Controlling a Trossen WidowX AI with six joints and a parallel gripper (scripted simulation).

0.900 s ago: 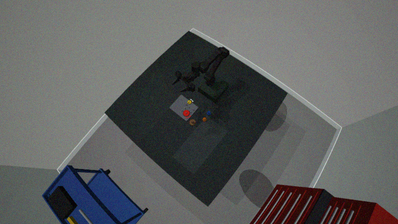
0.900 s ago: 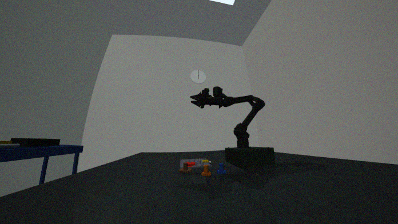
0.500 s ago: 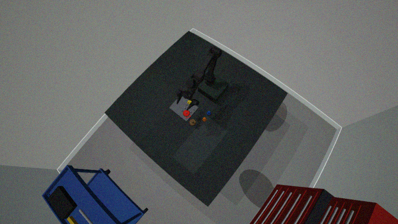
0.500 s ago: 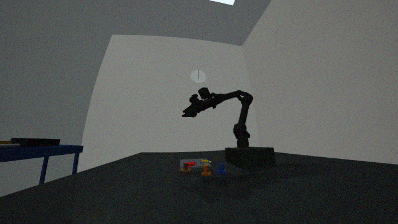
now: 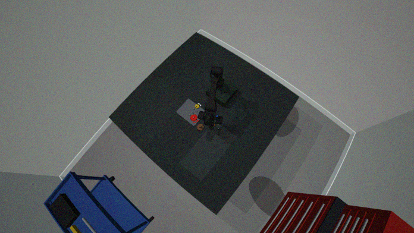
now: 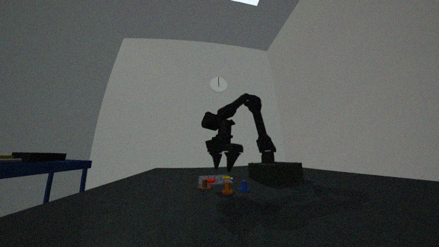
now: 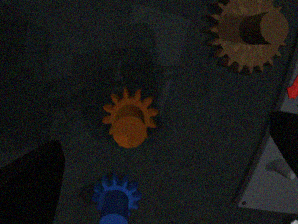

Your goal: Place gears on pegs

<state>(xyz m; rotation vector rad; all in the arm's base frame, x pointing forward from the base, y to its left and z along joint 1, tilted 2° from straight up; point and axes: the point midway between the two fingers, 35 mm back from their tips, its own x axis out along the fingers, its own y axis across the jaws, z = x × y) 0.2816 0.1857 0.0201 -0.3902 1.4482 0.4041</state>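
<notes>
Now: the orange gear 20 mm behind my gripper tip, 10 mm to the left of it and 70 mm below it. Round my gripper tip: blue gear (90 mm behind, 70 mm below); then red gear (60 mm ahead, 140 mm to the right, 70 mm below); then brown gear (70 mm ahead, 50 mm to the right, 70 mm below).
</notes>
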